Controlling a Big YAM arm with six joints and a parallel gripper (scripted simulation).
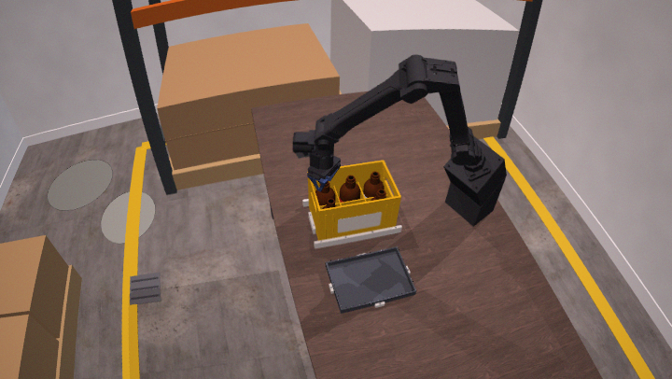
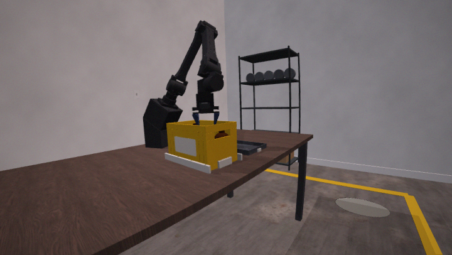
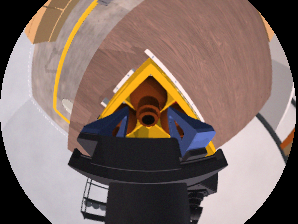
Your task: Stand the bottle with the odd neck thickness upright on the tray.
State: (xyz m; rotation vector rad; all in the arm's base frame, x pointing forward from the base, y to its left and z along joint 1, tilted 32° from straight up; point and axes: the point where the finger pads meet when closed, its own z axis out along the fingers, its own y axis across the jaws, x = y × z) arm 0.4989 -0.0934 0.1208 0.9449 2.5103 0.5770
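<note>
The glass bottle is 90 mm to the left of my hand, 70 mm below it and 10 mm behind it. Round my hand: dark tray: 300 mm to the left, 140 mm below, 120 mm behind; then yellow crate: 100 mm behind, 70 mm below, 30 mm to the left.
</note>
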